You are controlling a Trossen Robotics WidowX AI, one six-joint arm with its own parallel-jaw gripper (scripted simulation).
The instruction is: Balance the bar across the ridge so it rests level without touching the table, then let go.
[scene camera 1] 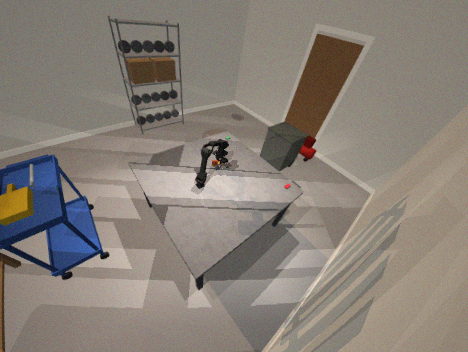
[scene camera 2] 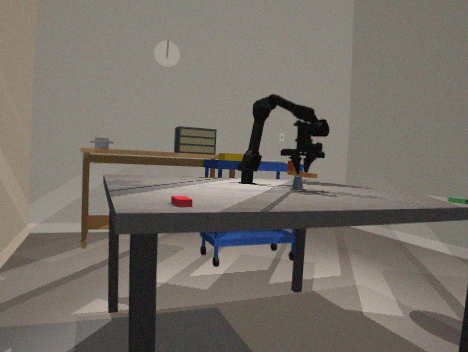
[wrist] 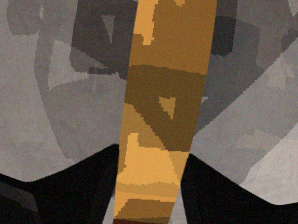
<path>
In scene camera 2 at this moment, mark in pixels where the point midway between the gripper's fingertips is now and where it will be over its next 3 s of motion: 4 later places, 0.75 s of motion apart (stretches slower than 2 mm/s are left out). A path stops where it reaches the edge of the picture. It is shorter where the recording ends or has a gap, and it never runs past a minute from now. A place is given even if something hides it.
My gripper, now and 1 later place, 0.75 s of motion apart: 301, 174; 303, 151
</path>
